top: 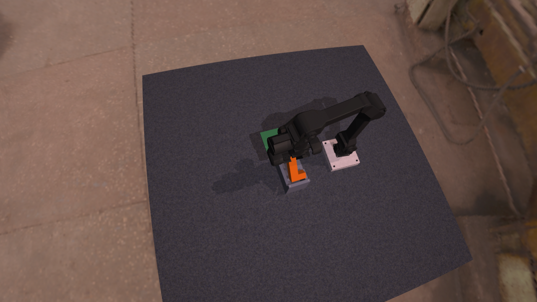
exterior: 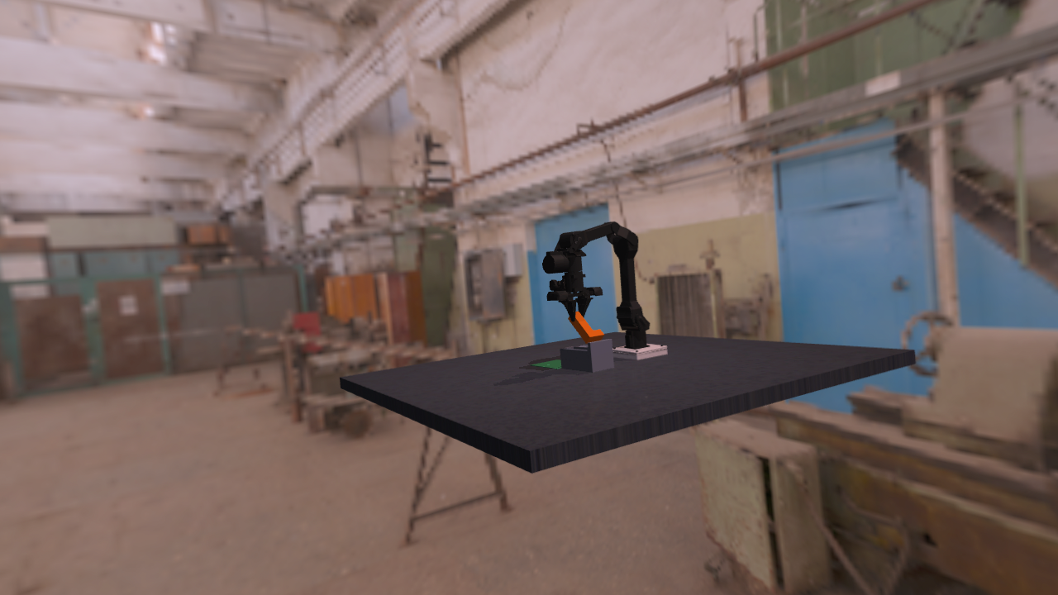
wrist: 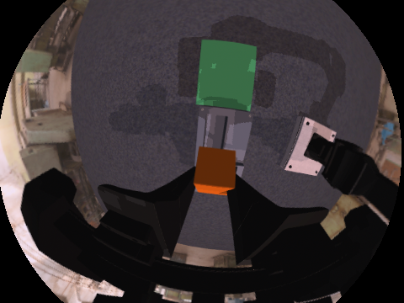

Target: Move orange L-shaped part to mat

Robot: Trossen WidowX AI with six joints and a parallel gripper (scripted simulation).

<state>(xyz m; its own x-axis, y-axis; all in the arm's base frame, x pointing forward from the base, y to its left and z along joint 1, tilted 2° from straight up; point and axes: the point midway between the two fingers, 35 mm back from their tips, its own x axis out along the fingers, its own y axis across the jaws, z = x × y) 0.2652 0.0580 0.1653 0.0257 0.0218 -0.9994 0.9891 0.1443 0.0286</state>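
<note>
Right now the green mat is 170 mm below my gripper tip, 150 mm to the right of it and 10 mm ahead of it. Round my gripper tip: orange L-shaped part: 30 mm to the left, 30 mm below, 20 mm behind.
</note>
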